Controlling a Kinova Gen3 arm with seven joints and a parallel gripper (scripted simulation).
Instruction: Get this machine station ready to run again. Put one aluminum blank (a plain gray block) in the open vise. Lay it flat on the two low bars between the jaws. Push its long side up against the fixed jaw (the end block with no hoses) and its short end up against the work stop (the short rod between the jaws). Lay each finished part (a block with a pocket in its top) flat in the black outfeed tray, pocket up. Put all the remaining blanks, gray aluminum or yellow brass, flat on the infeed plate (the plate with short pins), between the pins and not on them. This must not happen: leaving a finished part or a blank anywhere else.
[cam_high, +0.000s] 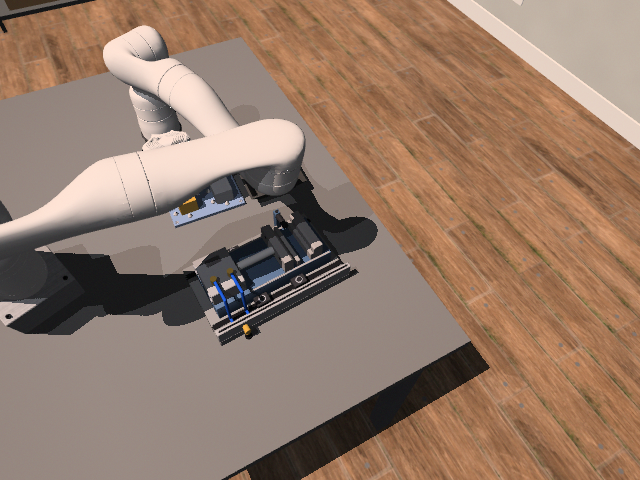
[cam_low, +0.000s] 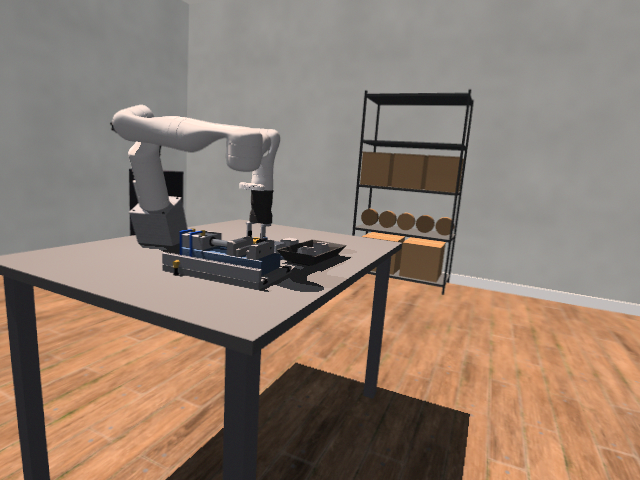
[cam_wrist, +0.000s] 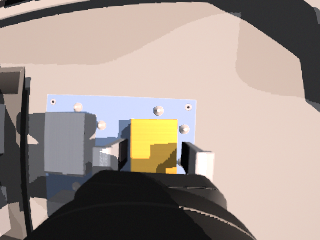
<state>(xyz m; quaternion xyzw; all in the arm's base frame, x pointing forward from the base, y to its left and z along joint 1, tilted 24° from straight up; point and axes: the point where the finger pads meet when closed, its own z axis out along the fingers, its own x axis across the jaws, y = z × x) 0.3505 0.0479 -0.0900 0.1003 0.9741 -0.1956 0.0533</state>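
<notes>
My gripper is now 3 cm above the yellow brass blank. The rest, counted from my hand: vise 27 cm to the right, 4 cm ahead, 1 cm below; then fixed jaw 28 cm to the right, 14 cm ahead, 2 cm above; then infeed plate 5 cm below, 5 cm ahead, 3 cm to the left.
</notes>
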